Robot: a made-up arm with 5 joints.
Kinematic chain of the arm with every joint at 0, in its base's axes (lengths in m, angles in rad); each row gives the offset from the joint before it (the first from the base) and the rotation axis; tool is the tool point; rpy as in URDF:
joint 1: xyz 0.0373 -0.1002 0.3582 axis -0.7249 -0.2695 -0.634
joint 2: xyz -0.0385 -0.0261 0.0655 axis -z
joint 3: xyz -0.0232 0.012 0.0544 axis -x
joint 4: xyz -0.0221 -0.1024 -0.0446 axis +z
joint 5: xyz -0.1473 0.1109 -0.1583 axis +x
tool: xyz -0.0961 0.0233 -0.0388 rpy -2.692 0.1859 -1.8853
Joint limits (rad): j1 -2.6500..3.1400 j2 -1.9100..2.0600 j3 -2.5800..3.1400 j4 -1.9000..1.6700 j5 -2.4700..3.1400
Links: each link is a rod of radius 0.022 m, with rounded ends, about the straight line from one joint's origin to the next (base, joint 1, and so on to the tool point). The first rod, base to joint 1, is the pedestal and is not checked.
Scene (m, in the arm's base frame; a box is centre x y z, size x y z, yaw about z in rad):
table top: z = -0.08
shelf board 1: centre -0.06 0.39 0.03 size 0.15 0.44 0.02 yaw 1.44
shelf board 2: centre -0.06 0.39 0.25 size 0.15 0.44 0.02 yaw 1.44
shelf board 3: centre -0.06 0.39 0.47 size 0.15 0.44 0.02 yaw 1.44
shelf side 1: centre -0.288 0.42 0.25 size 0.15 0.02 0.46 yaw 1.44
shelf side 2: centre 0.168 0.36 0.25 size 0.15 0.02 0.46 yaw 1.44
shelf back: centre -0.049 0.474 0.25 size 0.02 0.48 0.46 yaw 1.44
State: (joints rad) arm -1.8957 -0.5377 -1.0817 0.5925 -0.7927
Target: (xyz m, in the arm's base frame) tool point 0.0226 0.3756 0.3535
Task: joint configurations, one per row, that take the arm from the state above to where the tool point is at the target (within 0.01 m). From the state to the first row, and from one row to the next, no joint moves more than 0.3 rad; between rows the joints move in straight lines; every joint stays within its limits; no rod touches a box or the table.
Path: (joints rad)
1: -1.6053 -0.2491 -0.8341 0.6390 -0.7555
2: -1.3150 0.0396 -0.5865 0.6856 -0.7183
3: -1.0246 0.3282 -0.3388 0.7321 -0.6812
4: -0.7342 0.6168 -0.0912 0.7786 -0.6440
5: -0.4438 0.9055 0.1564 0.8252 -0.6068
6: -0.1535 1.1941 0.4040 0.8717 -0.5696
7: 0.1369 1.4827 0.6516 0.9182 -0.5324
8: 0.4273 1.7714 0.8992 0.9648 -0.4953
9: 0.7176 2.0600 1.1469 1.0113 -0.4581

